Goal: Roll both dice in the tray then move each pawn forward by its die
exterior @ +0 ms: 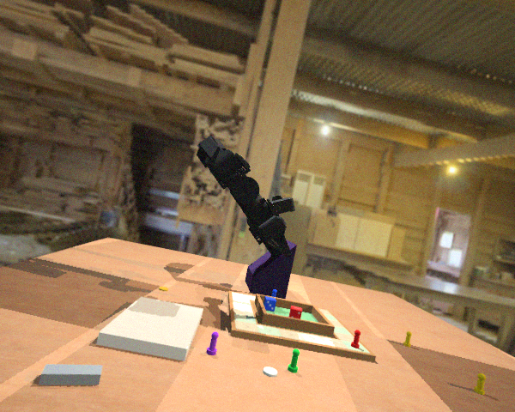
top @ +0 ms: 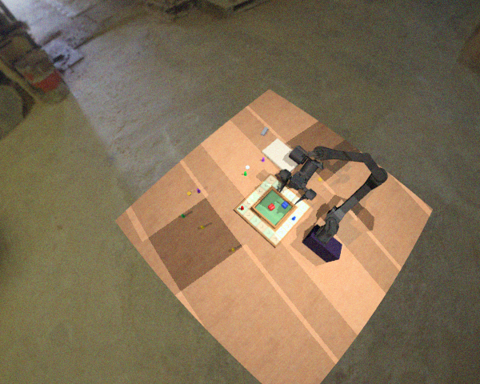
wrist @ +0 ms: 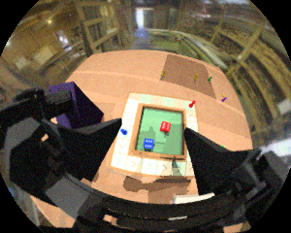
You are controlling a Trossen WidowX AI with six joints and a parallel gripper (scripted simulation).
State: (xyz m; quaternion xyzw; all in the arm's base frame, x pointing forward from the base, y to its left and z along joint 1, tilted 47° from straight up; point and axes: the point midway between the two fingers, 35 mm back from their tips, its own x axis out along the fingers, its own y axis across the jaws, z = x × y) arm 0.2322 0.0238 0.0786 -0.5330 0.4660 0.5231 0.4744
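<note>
Right now my gripper tip is 150 mm to the right of the red pawn, 140 mm short of it and 130 mm above it. Round my gripper tip: white disc (300 mm ahead, 150 mm below, 30 mm to the right); green tray (150 mm below, 30 mm to the left, 30 mm ahead); blue pawn (130 mm below, 80 mm behind).
</note>
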